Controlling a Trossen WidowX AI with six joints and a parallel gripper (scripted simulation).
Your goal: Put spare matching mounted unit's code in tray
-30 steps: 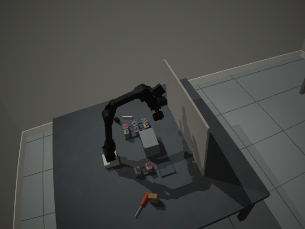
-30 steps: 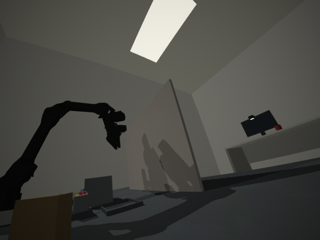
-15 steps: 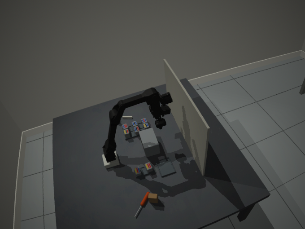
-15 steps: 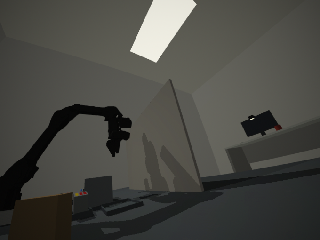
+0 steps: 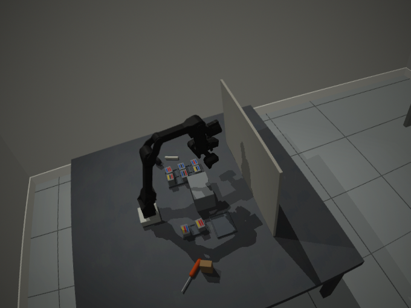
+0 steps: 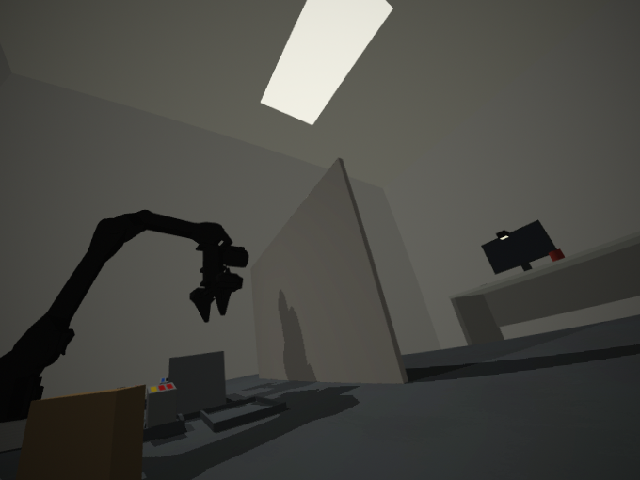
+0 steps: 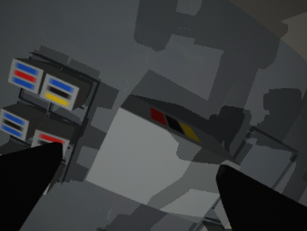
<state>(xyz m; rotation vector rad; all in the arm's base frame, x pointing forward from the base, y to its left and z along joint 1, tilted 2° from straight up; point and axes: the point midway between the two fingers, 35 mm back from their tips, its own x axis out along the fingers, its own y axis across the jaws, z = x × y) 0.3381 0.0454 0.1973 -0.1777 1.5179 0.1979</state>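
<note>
Right now the grey spare block is 180 mm behind my gripper tip, 120 mm to the left of it and 150 mm below it. Also, from my gripper tip: grey mounted unit: 50 mm behind, 40 mm to the right, 140 mm below; shallow dark tray: 20 mm behind, 250 mm to the right, 180 mm below; upright panel: 200 mm ahead, 70 mm to the right, 40 mm above.
</note>
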